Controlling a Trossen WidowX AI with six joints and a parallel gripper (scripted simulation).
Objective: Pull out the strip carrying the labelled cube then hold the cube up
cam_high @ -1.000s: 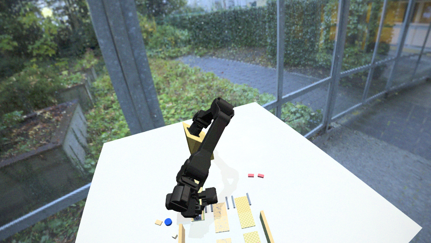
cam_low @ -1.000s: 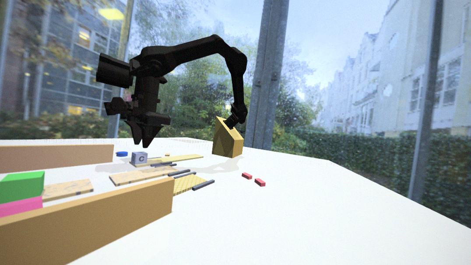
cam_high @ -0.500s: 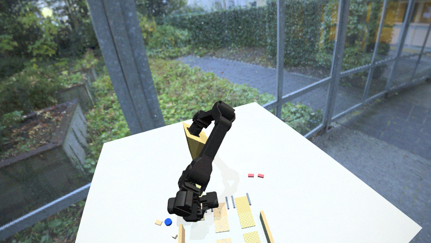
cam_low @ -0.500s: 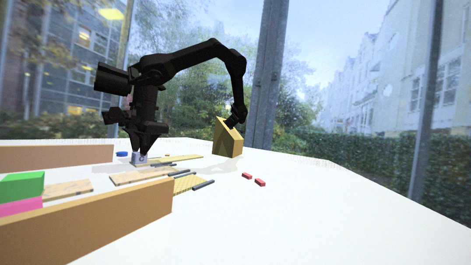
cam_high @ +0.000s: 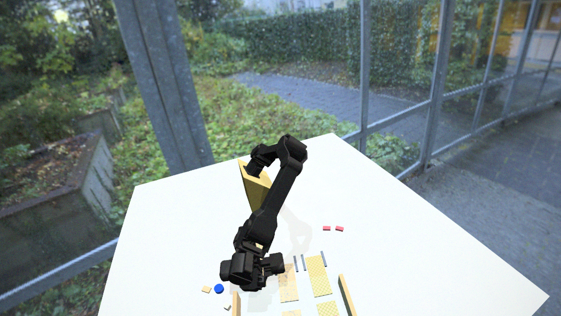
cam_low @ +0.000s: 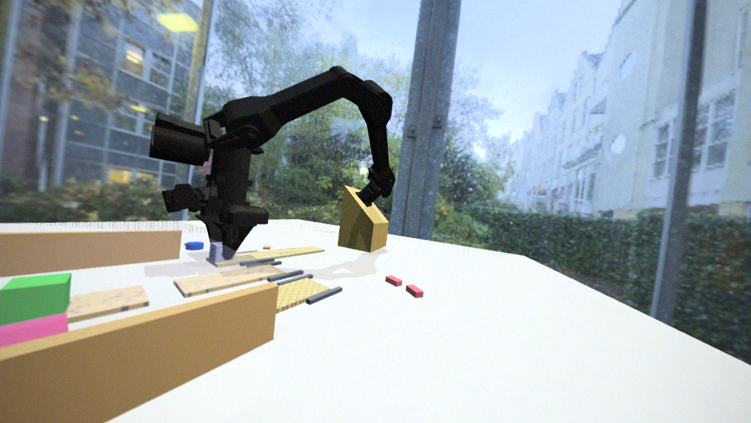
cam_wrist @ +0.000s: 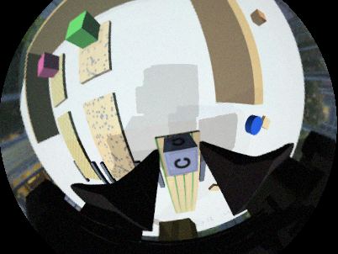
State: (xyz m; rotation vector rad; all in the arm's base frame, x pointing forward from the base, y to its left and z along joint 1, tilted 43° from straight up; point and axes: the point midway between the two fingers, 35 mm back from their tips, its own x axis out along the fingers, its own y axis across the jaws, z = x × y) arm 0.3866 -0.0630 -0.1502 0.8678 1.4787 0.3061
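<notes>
The grey cube marked c is 10 mm above my gripper tip. The rest, counted from my gripper tip: blue disc: 120 mm to the right, 40 mm behind, 10 mm below.
</notes>
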